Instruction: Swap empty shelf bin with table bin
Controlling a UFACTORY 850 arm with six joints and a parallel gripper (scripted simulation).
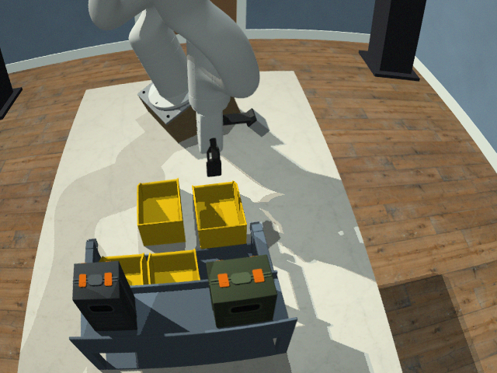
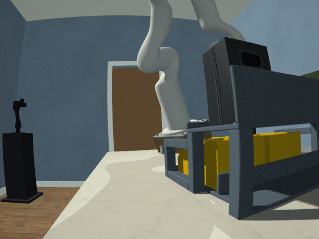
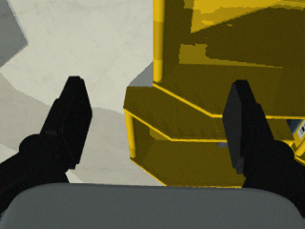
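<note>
My gripper is now 190 mm short of the shelf lip, 90 mm to the left of it and 110 mm above it. Round my hand: dark grey case: 390 mm ahead, 190 mm to the right, 40 mm above; green case: 370 mm ahead, 40 mm to the left, 30 mm above.
</note>
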